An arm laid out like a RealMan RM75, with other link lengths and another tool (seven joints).
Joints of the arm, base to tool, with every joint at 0 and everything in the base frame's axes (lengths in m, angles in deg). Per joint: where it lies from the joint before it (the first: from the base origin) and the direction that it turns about. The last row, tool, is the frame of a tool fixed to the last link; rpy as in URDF.
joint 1: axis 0 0 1 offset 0.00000 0.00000 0.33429
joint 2: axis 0 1 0 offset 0.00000 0.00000 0.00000
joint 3: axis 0 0 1 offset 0.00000 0.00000 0.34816
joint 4: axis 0 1 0 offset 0.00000 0.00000 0.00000
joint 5: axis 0 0 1 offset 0.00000 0.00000 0.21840
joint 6: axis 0 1 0 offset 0.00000 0.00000 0.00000
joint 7: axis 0 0 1 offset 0.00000 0.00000 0.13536
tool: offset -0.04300 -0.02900 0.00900 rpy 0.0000 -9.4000 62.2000
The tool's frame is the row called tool.
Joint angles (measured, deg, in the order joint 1, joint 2, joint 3, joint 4, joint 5, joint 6, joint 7), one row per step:
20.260, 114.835, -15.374, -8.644, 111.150, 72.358, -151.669
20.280, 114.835, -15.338, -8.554, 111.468, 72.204, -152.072
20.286, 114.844, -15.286, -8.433, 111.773, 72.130, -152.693
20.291, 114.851, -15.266, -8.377, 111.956, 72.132, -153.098
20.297, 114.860, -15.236, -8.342, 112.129, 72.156, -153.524
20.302, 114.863, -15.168, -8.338, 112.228, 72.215, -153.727
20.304, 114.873, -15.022, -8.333, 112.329, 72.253, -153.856
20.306, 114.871, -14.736, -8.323, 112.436, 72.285, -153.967
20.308, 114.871, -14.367, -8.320, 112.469, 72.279, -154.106
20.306, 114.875, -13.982, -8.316, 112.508, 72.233, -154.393
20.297, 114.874, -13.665, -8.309, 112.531, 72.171, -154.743
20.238, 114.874, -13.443, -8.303, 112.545, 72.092, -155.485
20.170, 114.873, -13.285, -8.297, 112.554, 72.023, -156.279
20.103, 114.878, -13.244, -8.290, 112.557, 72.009, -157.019
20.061, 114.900, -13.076, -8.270, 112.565, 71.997, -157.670
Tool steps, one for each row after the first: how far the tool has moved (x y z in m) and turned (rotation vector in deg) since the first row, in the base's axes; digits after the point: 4 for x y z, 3 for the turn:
0.0004, -0.0001, 0.0002, 0.252, -0.195, -0.262
0.0004, -0.0004, 0.0003, 0.525, -0.572, -0.481
0.0003, -0.0006, 0.0004, 0.702, -0.848, -0.560
0.0001, -0.0008, 0.0006, 0.895, -1.160, -0.615
-0.0001, -0.0010, 0.0009, 1.069, -1.299, -0.620
0.0000, -0.0013, 0.0014, 1.296, -1.331, -0.681
0.0004, -0.0017, 0.0023, 1.645, -1.306, -0.811
0.0009, -0.0022, 0.0032, 1.990, -1.313, -0.991
0.0014, -0.0027, 0.0040, 2.347, -1.456, -1.228
0.0019, -0.0031, 0.0046, 2.629, -1.691, -1.457
0.0021, -0.0039, 0.0049, 2.837, -2.350, -1.726
0.0022, -0.0046, 0.0051, 2.990, -3.085, -1.968
0.0021, -0.0053, 0.0050, 3.052, -3.800, -2.102
0.0020, -0.0059, 0.0049, 3.208, -4.357, -2.268

